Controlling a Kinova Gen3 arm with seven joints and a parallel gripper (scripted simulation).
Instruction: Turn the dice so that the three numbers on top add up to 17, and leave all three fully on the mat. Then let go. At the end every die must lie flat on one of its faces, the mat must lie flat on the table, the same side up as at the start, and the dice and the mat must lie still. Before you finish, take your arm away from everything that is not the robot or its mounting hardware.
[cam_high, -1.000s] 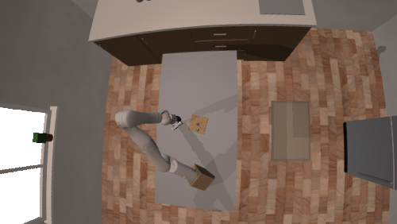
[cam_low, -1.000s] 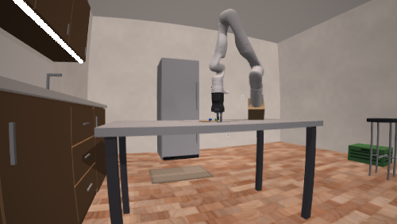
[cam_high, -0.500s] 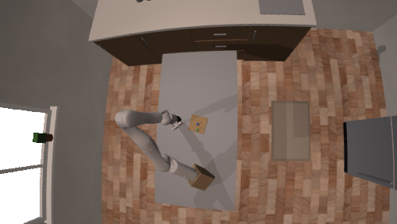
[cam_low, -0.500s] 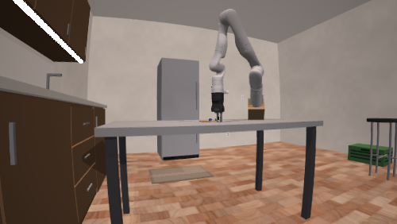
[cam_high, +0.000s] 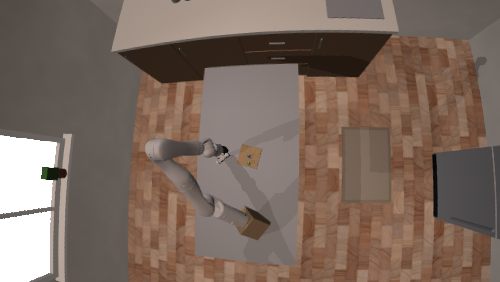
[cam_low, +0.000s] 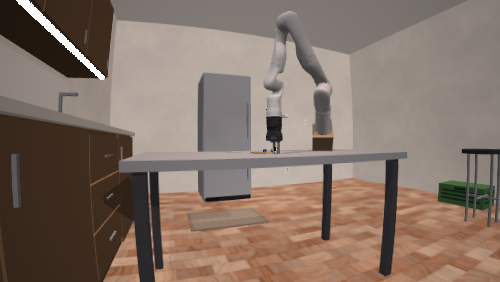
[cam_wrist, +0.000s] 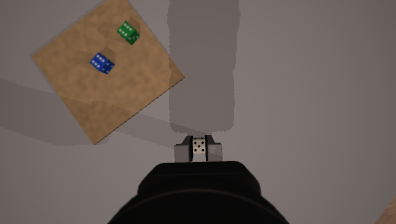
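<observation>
Right now the white die is 1 cm below my hand. The rest, counted from my hand: tan mat (15 cm to the right, 3 cm ahead, 2 cm below); then blue die (15 cm to the right, 3 cm ahead, 1 cm below); then green die (16 cm to the right, 2 cm behind, 1 cm below).
</observation>
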